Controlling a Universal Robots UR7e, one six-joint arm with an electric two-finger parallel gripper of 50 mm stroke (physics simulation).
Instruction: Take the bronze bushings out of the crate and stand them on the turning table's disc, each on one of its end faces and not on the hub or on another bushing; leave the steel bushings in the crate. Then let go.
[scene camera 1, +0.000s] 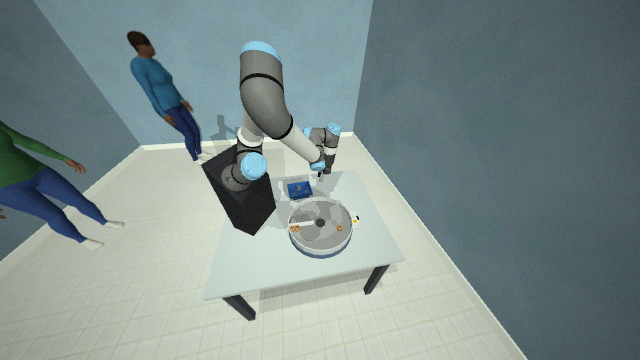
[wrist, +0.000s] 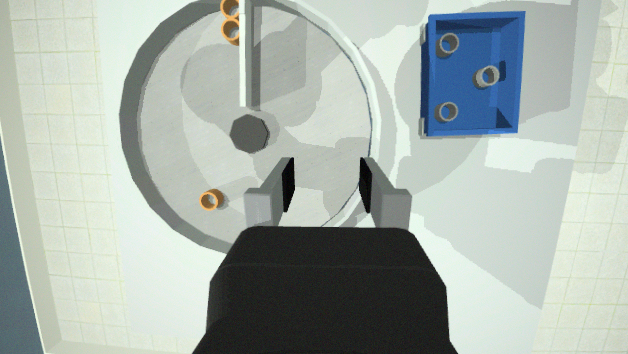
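Pixels of known places: gripper, between the fingertips: (scene camera 1: 320, 179) (wrist: 326, 173); arm's base, origin of its link: (scene camera 1: 236, 178).
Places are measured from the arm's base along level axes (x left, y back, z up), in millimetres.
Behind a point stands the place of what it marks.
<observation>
In the wrist view the blue crate (scene camera 1: 300, 197) {x 164, y -350, z -393 mm} (wrist: 520, 75) {x 308, y -351, z -359 mm} holds three grey steel bushings (wrist: 441, 46) {x 185, y -304, z -379 mm} (wrist: 478, 78) {x 254, y -353, z -385 mm} (wrist: 440, 114) {x 192, y -413, z -379 mm}, and no bronze one shows in it. One bronze bushing (scene camera 1: 339, 228) {x -209, y -556, z -334 mm} (wrist: 219, 201) {x -181, y -562, z -339 mm} stands on end on the disc (scene camera 1: 320, 242) {x -266, y -420, z -357 mm} (wrist: 162, 125) {x -282, y -435, z -357 mm}, apart from the dark hub (scene camera 1: 320, 223) {x -138, y -447, z -349 mm} (wrist: 249, 133) {x -128, y -448, z -348 mm}. Two more bronze bushings (scene camera 1: 292, 228) (scene camera 1: 297, 228) (wrist: 224, 10) {x -159, y -262, z -340 mm} (wrist: 231, 42) {x -151, y -307, z -345 mm} stand close together beside the white bar, which partly hides them in the wrist view. My gripper (scene camera 1: 320, 176) {x 0, y -468, z -80 mm} (wrist: 326, 173) {x 0, y -468, z -80 mm} is open and empty, high above the table.
The white bar (scene camera 1: 304, 223) {x -131, y -342, z -329 mm} (wrist: 243, 60) {x -126, y -340, z -321 mm} reaches from the turning table's rim towards the hub. A raised rim (wrist: 131, 120) {x -333, y -426, z -349 mm} surrounds the disc. A small white box with a yellow mark (scene camera 1: 355, 220) {x -161, y -685, z -349 mm} sits beside the rim. Two people (scene camera 1: 160, 87) (scene camera 1: 17, 160) stand on the floor away from the table.
</observation>
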